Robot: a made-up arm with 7 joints. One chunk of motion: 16 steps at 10 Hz.
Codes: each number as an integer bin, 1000 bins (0 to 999) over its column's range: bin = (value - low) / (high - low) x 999, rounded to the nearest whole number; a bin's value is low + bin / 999 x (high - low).
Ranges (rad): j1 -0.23..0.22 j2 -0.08..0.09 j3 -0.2..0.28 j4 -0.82..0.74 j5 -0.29..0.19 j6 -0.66..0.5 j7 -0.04..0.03
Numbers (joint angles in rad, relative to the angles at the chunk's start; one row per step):
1: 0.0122 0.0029 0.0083 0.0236 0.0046 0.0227 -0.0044
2: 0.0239 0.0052 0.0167 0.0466 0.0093 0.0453 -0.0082
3: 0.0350 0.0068 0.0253 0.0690 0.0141 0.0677 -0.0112
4: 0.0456 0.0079 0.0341 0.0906 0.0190 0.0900 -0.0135
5: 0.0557 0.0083 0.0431 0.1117 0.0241 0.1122 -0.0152
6: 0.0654 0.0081 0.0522 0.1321 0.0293 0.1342 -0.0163
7: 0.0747 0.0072 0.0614 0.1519 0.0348 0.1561 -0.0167
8: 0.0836 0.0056 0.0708 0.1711 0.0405 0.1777 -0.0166
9: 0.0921 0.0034 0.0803 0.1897 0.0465 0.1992 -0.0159
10: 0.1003 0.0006 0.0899 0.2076 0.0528 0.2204 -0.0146
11: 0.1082 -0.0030 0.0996 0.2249 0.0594 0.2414 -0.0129
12: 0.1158 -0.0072 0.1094 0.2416 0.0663 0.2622 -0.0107
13: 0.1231 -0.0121 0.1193 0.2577 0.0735 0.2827 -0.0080
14: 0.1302 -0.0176 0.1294 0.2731 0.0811 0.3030 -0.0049
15: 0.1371 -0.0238 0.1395 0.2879 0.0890 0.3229 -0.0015
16: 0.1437 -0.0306 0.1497 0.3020 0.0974 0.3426 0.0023
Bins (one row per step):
1: 538 487 434 540 613 588 508
2: 564 501 451 555 623 607 454
3: 588 510 469 569 633 627 411
4: 612 517 487 583 643 646 378
5: 634 519 506 597 654 665 354
6: 656 518 525 610 665 684 338
7: 676 512 544 622 676 703 333
8: 696 503 564 635 688 721 334
9: 715 490 583 647 700 740 344
10: 733 474 603 658 713 758 362
11: 751 452 624 669 727 776 387
12: 768 428 644 680 742 794 418
13: 784 399 665 690 757 812 457
14: 800 367 686 700 772 829 501
15: 815 330 707 709 789 846 549
16: 830 290 728 719 806 863 604

